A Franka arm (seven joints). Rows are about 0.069 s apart.
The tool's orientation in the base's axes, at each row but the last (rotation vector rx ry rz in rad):
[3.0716, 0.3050, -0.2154]
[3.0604, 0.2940, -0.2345]
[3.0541, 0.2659, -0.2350]
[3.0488, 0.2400, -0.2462]
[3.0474, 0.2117, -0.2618]
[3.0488, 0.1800, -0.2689]
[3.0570, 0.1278, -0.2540]
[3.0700, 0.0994, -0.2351]
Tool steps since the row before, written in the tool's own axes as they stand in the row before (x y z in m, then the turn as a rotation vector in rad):
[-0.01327, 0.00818, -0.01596, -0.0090, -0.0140, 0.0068]
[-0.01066, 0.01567, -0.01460, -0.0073, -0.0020, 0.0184]
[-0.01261, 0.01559, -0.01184, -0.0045, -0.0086, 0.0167]
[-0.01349, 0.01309, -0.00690, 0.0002, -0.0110, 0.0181]
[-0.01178, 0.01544, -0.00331, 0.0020, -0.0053, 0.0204]
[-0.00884, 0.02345, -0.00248, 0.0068, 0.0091, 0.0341]
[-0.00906, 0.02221, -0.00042, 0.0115, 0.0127, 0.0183]
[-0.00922, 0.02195, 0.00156, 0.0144, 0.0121, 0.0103]
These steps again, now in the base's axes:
[-0.00913, -0.00959, 0.01795, -0.0124, 0.0116, -0.0059]
[-0.00519, -0.01627, 0.01675, -0.0101, -0.0007, -0.0171]
[-0.00779, -0.01648, 0.01449, -0.0083, 0.0064, -0.0162]
[-0.00998, -0.01432, 0.00981, -0.0044, 0.0093, -0.0185]
[-0.00874, -0.01650, 0.00629, -0.0022, 0.0037, -0.0207]
[-0.00533, -0.02398, 0.00554, 0.0020, -0.0112, -0.0341]
[-0.00687, -0.02274, 0.00336, 0.0095, -0.0132, -0.0191]
[-0.00782, -0.02252, 0.00111, 0.0135, -0.0119, -0.0117]

